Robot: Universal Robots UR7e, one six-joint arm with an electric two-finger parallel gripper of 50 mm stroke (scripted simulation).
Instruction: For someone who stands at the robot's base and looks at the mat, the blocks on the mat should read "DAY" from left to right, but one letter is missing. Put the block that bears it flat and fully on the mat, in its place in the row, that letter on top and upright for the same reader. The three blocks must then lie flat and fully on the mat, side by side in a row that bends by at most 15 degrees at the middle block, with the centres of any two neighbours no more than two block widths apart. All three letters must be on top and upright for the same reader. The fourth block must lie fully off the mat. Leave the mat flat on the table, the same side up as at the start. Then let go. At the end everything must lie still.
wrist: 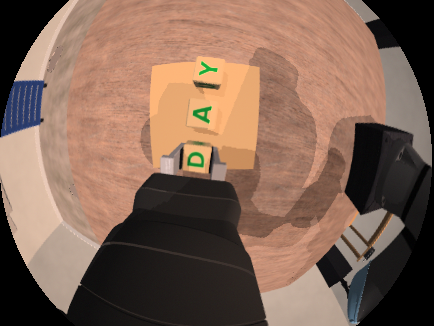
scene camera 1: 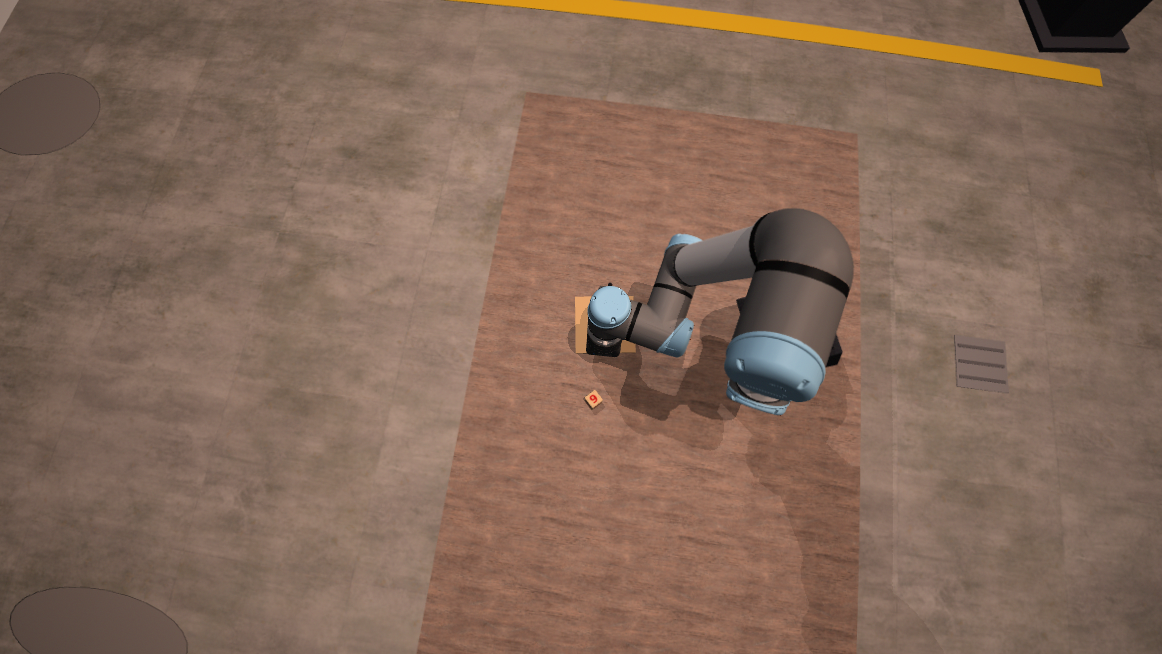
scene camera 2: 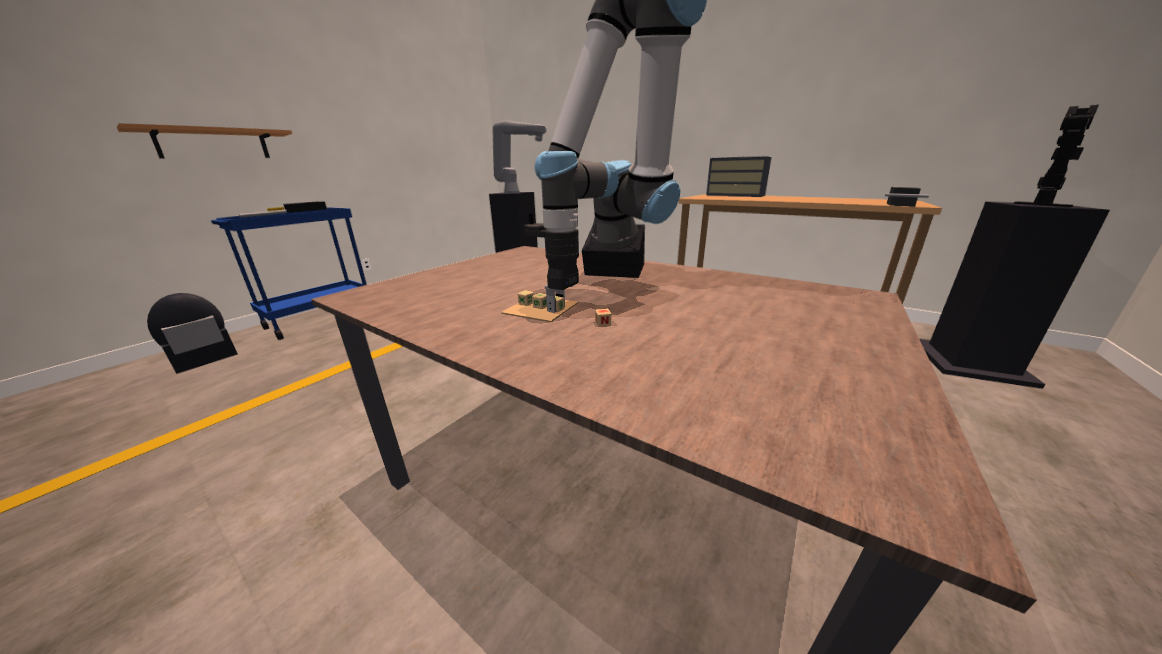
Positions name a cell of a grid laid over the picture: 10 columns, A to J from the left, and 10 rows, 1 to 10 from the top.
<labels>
A tan mat shows in the wrist view (F5), in scene camera 1 (F5) and in scene camera 2 (E5).
</labels>
